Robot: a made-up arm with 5 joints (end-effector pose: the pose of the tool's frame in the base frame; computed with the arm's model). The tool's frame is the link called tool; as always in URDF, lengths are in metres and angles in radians. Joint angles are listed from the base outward.
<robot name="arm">
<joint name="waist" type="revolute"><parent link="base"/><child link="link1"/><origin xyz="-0.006 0.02 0.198"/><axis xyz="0 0 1"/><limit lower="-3.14" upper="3.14" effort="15" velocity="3"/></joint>
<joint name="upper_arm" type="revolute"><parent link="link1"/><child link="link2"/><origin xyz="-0.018 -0.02 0"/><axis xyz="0 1 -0.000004"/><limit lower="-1.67" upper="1.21" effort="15" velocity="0.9"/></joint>
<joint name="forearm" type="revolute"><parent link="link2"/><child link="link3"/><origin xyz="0.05 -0.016 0.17"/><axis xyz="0 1 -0.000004"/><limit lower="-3.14" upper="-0.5" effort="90" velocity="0.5"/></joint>
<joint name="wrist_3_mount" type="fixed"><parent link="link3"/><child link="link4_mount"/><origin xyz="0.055 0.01 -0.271"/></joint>
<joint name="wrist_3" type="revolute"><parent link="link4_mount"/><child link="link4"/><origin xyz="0.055 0.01 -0.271"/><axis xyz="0 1 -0.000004"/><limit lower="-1.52" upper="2.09" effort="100" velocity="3"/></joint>
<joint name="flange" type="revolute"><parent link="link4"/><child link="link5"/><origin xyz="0.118 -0.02 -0.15"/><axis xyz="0 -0.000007 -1"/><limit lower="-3.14" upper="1.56" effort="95" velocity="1.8"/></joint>
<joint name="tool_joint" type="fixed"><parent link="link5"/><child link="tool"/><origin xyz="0.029 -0.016 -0.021" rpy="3.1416 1.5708 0"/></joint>
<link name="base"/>
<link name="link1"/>
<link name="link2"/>
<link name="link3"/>
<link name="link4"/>
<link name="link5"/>
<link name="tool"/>
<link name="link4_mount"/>
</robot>
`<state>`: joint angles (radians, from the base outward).
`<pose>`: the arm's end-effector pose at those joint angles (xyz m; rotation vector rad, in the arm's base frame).
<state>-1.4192 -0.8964 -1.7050 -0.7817 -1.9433</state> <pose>-0.0234 0.1133 1.0014 -0.3590 -1.6186 0.0110</pose>
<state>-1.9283 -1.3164 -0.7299 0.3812 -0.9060</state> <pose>-0.1738 -0.3633 0.7990 1.3248 -2.0059 -0.8964</pose>
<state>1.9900 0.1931 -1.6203 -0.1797 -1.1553</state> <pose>-0.3096 0.7403 0.5370 1.2422 1.8650 1.2470</pose>
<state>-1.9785 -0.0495 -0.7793 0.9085 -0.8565</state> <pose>-0.2793 -0.5508 -0.0972 -1.4999 0.8790 1.5217</pose>
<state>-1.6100 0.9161 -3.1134 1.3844 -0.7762</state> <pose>-0.0624 -0.7275 0.6601 -2.1852 1.6393 1.5387</pose>
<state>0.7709 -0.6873 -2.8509 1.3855 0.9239</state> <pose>-0.1895 -0.2541 1.0151 -1.8117 -1.0699 -0.1879</pose>
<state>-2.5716 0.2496 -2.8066 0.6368 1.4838</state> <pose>-0.3825 -0.1426 1.0199 -0.9566 2.0039 -2.0369</pose>
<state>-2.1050 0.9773 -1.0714 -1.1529 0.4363</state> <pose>-0.3233 -0.3932 -0.2017 -1.2219 2.3349 -0.2940</pose>
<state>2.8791 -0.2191 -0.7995 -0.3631 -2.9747</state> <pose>-0.6763 0.2161 0.2424 -0.2384 0.2736 2.8424</pose>
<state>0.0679 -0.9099 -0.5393 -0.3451 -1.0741</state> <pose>0.5582 0.0402 0.5654 2.0641 -0.0677 0.2727</pose>
